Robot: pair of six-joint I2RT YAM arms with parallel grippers.
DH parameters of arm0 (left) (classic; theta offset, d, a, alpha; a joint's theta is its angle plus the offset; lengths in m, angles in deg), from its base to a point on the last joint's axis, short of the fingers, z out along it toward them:
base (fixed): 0 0 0 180
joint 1: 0 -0.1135 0.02 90
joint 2: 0 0 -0.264 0
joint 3: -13.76 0 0.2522 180
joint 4: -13.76 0 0.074 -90
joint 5: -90 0 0 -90
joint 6: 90 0.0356 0 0
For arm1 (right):
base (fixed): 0 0 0 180
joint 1: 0 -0.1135 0.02 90
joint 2: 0 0 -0.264 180
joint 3: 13.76 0 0.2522 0
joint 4: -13.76 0 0.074 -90
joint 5: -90 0 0 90
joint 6: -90 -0.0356 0 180
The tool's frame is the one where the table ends.
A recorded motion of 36 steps. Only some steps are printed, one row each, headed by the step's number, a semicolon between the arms.
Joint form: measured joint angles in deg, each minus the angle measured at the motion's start. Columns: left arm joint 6, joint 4, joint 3, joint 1, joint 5, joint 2; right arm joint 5, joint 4, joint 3, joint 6, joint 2, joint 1.
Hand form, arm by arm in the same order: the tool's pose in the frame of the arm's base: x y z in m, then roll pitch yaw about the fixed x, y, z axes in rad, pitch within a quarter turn. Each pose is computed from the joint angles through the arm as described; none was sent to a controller.
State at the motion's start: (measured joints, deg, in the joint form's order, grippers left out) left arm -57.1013 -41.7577 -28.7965 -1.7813 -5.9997 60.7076; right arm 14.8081 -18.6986 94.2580 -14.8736 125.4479 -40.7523
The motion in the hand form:
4: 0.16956 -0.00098 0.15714 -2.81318 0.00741 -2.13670; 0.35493 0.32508 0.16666 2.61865 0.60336 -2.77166
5: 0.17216 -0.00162 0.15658 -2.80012 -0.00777 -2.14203; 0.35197 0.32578 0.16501 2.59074 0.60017 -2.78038
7: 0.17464 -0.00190 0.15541 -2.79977 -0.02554 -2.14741; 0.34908 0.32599 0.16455 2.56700 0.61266 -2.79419
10: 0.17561 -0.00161 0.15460 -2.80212 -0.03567 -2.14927; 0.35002 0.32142 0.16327 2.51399 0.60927 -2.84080
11: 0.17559 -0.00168 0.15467 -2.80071 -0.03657 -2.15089; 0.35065 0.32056 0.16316 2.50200 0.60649 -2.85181
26: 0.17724 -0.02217 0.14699 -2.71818 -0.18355 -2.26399; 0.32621 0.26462 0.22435 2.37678 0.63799 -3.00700
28: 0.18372 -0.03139 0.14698 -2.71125 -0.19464 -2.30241; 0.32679 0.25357 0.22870 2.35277 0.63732 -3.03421
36: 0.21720 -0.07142 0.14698 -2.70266 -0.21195 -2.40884; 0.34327 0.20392 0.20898 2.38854 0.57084 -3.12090
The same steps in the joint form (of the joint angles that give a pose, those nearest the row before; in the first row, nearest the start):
4: -0.04 1.97 -0.70 0.00 -4.11 3.04; 2.71 3.12 -2.16 -2.32 -0.50 -0.46
5: -0.07 2.67 -0.92 0.00 -5.29 3.83; 3.80 4.44 -3.26 -3.08 -0.81 -0.68
7: 0.07 2.86 -1.29 -0.07 -6.21 4.98; 4.22 6.67 -4.79 -3.83 -1.42 -0.90
10: 0.24 2.82 -1.47 -0.24 -6.67 5.59; 5.68 9.33 -6.58 -5.84 -2.01 -0.31
11: 0.31 2.82 -1.46 -0.24 -6.78 5.57; 6.03 9.75 -6.77 -6.34 -2.05 -0.15
26: -1.07 5.40 -0.59 4.57 -16.33 8.02; 8.26 10.64 -18.51 -10.53 -18.71 3.61
28: -1.81 6.53 -1.79 7.21 -16.92 10.14; 9.36 11.06 -19.91 -10.95 -20.37 4.96
36: -5.55 10.97 -9.07 16.48 -17.11 20.57; 10.43 10.23 -24.33 -10.43 -21.24 12.22

